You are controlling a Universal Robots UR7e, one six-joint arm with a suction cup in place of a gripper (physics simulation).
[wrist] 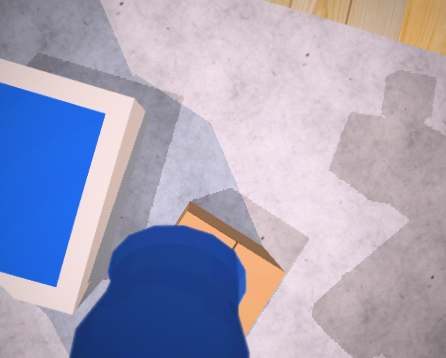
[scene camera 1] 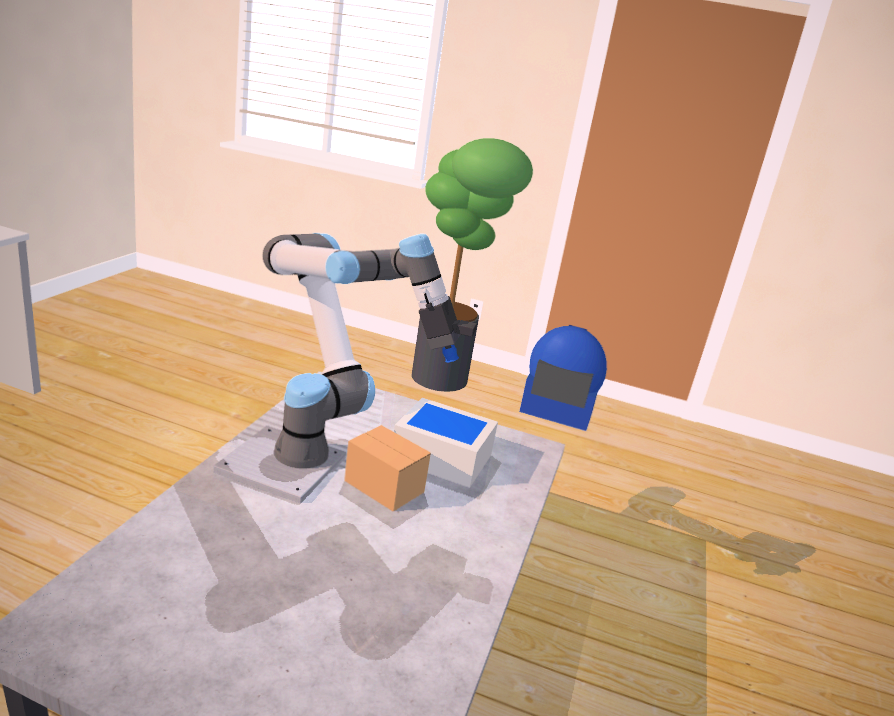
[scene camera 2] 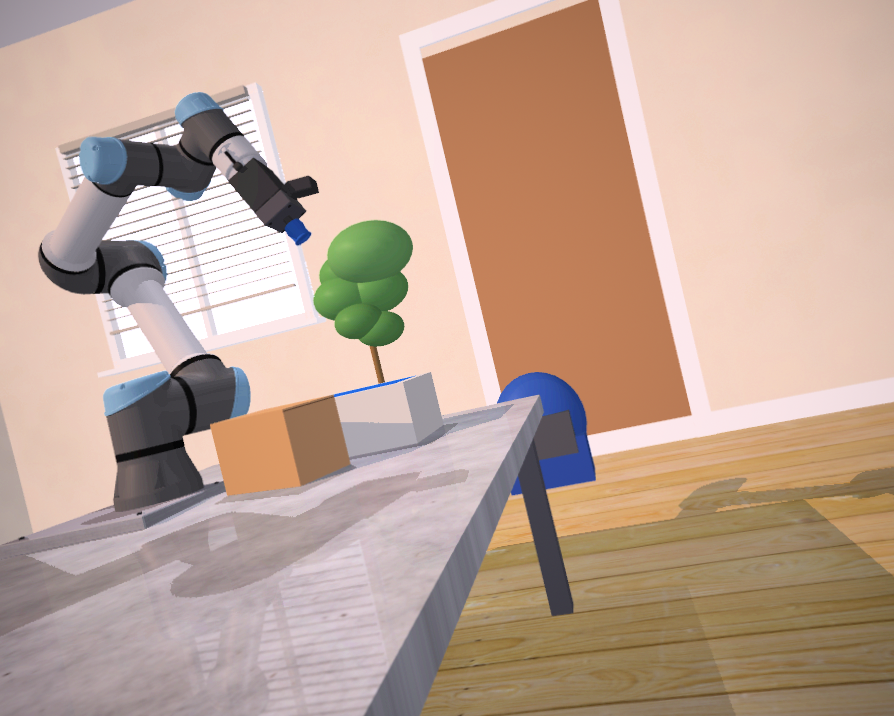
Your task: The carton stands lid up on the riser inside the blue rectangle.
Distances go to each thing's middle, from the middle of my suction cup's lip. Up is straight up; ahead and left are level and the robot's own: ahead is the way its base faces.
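The brown carton (scene camera 2: 287, 446) has my suction cup 36 cm above it, 12 cm past it and 2 cm to the left of it. The white riser (scene camera 2: 402, 412) is 36 cm below my suction cup, 20 cm to the left of it and 1 cm behind it.
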